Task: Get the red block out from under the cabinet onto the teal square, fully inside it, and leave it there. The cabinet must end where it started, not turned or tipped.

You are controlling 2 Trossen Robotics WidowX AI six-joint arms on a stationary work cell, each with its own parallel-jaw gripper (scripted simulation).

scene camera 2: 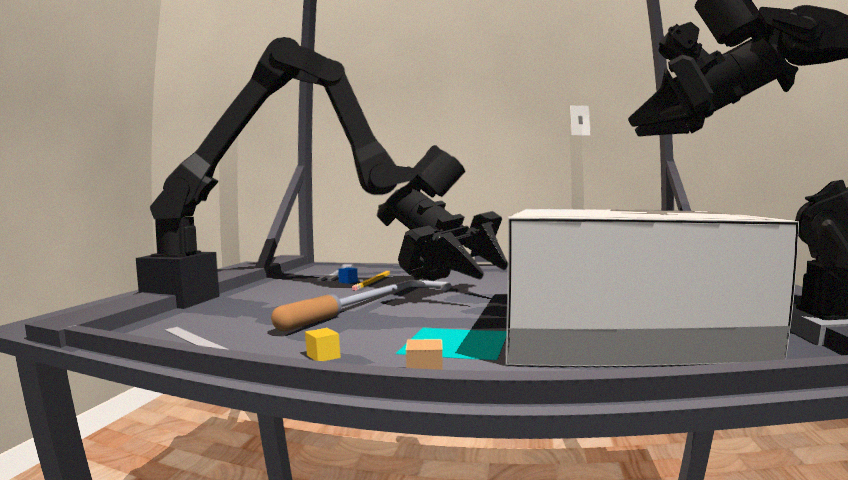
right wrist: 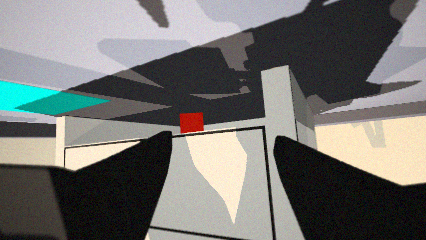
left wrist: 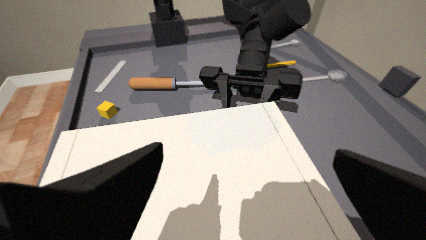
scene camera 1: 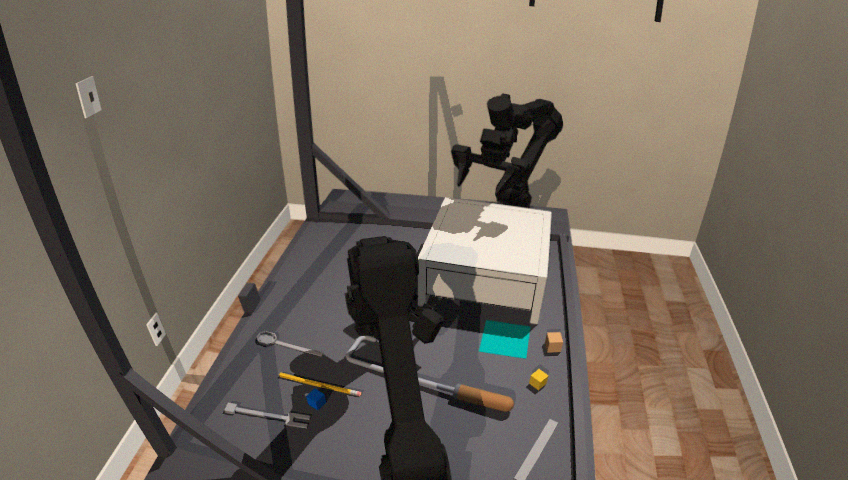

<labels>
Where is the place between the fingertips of my left gripper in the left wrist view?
246, 153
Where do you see a white cabinet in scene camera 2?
611, 289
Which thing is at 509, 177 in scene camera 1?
My left gripper.
</labels>
